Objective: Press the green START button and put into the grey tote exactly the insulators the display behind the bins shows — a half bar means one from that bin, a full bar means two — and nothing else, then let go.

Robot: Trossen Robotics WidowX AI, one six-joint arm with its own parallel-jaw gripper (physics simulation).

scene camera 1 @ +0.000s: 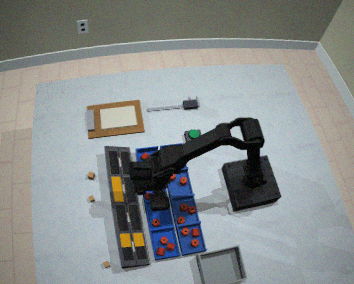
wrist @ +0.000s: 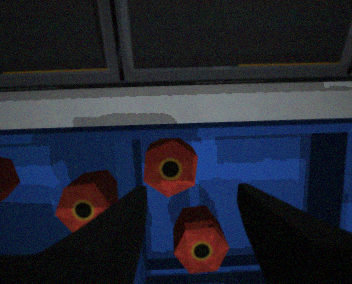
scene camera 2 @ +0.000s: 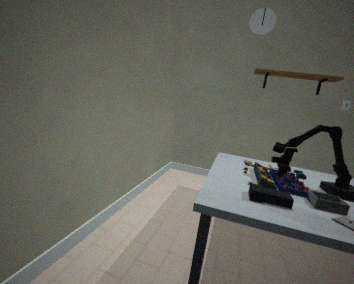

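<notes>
My gripper [wrist: 192, 193] [scene camera 2: 284, 171] is half open and empty, low over the blue bins [scene camera 1: 157, 214]. In the wrist view, one red insulator [wrist: 170, 168] lies between and just beyond the fingertips, another [wrist: 201, 245] nearer, and a third [wrist: 83, 210] beside the left finger. Several insulators lie in the other bins; the arm hides part of the upper ones. The display [scene camera 1: 117, 188] shows a full yellow bar in the second row's left cell and half bars in both bottom-row cells; the arm partly covers its upper right. The green START button [scene camera 1: 194, 134] is uncovered. The grey tote [scene camera 1: 220, 254] [scene camera 2: 327, 205] looks empty.
A clipboard [scene camera 1: 141, 117] and a grey caliper-like tool [scene camera 1: 190, 104] lie behind the bins in scene camera 1. Small wooden cubes [scene camera 1: 91, 175] [scene camera 1: 91, 199] [scene camera 1: 106, 264] lie left of the display. A long black box [scene camera 2: 270, 196] stands near the table edge in scene camera 2.
</notes>
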